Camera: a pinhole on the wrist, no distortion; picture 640 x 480 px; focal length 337.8 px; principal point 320.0 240.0 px. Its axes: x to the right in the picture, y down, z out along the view. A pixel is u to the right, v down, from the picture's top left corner.
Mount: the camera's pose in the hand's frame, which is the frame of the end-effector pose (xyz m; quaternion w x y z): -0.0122 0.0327 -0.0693 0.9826 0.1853 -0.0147 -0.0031
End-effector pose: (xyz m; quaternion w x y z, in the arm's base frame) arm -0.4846 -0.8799 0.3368 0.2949 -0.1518 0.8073 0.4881
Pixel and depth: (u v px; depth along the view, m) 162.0 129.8 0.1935
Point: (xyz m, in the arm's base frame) -0.3211 -0.8552 0.3080
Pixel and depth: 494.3 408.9 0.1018
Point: -0.5214 -0.8181 0.3273
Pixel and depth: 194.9 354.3 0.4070
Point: -0.2392 -0.5684 0.3319
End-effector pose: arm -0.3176 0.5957 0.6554 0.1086 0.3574 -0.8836 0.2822
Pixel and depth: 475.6 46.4 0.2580
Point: -0.2488 0.3528 0.6803
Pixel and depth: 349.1 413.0 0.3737
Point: -0.3722 0.4330 0.3422
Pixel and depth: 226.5 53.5 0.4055
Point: 0.0064 0.3563 0.5546
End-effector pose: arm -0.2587 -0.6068 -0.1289 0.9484 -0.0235 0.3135 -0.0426
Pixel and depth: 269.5 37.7 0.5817
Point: -0.1808 -1.0896 0.2513
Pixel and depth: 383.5 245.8 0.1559
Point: -0.2039 -0.6284 -0.0724
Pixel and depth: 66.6 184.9 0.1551
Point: -0.3309 -0.6387 0.0036
